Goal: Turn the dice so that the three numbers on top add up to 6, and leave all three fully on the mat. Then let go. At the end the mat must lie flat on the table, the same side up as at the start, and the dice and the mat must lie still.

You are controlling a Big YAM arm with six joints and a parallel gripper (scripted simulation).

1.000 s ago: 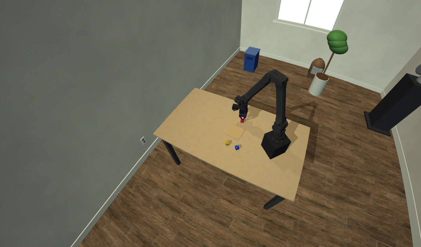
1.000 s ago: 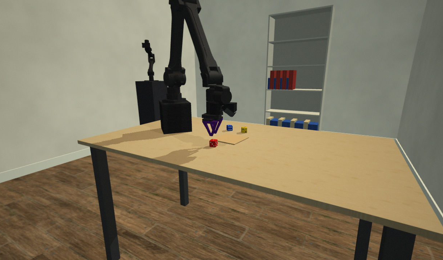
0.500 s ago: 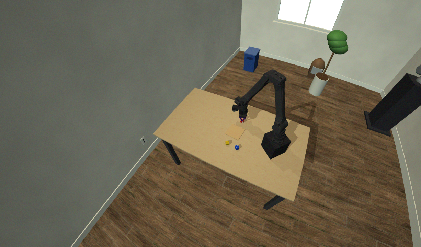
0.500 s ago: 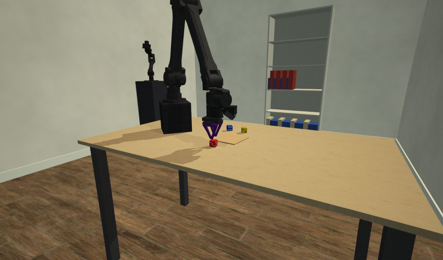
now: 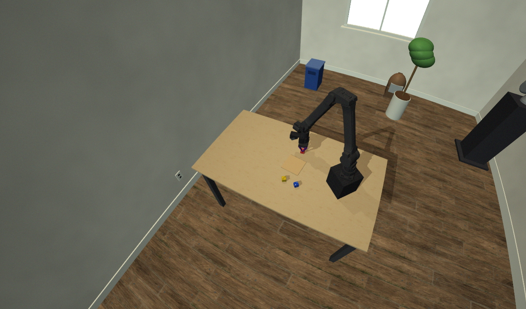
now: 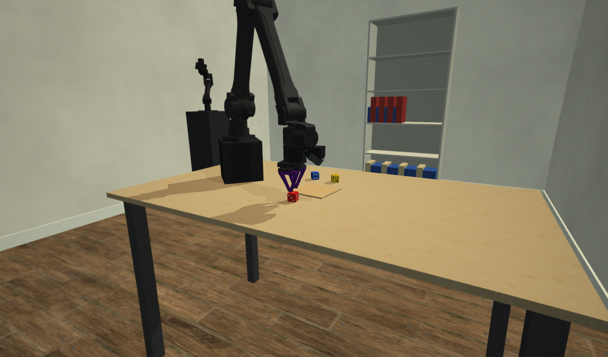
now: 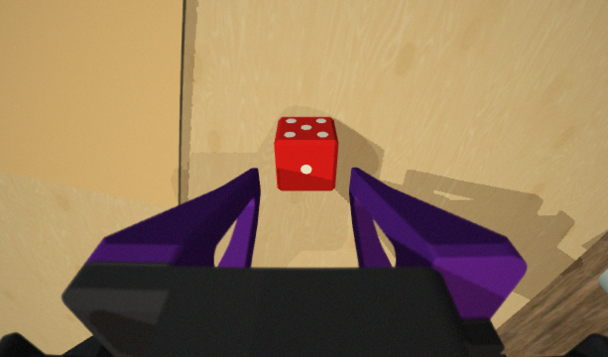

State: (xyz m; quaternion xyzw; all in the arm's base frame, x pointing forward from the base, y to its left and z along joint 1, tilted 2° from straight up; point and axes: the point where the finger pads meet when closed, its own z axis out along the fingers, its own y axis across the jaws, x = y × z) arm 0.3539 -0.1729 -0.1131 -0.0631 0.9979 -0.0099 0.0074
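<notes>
My gripper is now 3 cm above the red die. Round my hand: blue die 6 cm behind, 30 cm to the left, 3 cm below; yellow die 4 cm ahead, 29 cm to the left, 3 cm below; tan mat 2 cm ahead, 14 cm to the left, 4 cm below.
</notes>
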